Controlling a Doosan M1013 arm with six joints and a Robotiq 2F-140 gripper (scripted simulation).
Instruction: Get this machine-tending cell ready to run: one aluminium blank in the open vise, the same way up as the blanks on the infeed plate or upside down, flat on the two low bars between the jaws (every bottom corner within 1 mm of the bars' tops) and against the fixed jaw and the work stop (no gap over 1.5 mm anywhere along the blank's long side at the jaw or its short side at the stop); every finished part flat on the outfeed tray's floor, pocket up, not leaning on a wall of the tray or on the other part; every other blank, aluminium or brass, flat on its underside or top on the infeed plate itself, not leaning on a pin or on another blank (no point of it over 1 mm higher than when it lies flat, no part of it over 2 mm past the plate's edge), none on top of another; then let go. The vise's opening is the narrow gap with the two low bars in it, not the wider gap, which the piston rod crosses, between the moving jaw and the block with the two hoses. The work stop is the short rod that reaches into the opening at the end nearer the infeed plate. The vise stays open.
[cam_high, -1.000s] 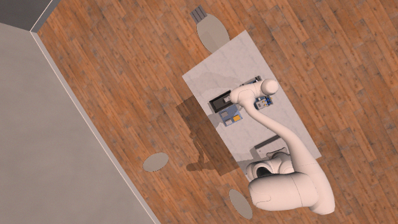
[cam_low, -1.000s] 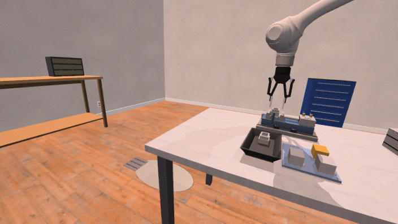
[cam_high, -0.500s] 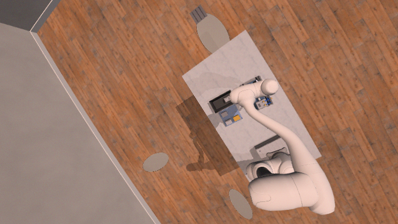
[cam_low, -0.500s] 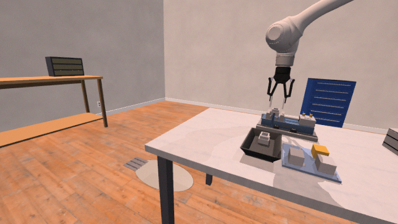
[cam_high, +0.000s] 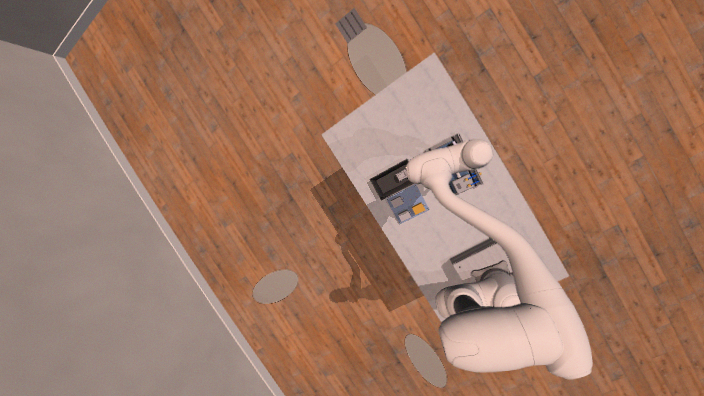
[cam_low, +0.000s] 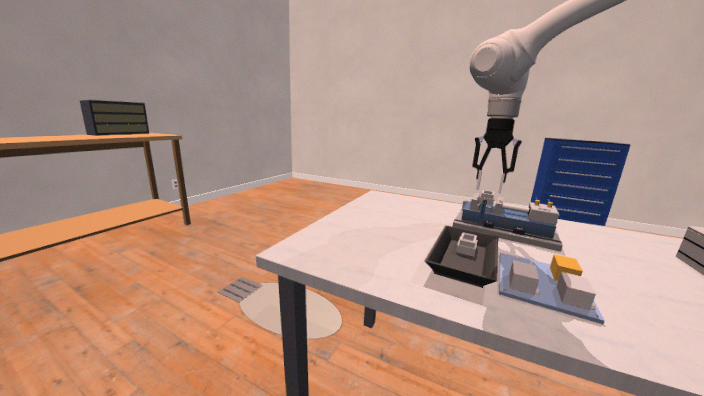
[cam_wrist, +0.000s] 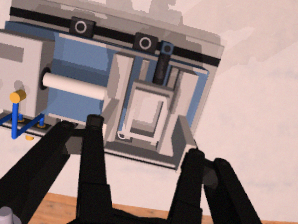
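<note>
The fixed jaw is 7 cm below my hand and 3 cm ahead of it. Also, from my hand: moving jaw: 7 cm below, 4 cm behind; then dark work stop rod: 6 cm below, 5 cm to the left; then piston rod: 9 cm behind, 7 cm below.
</note>
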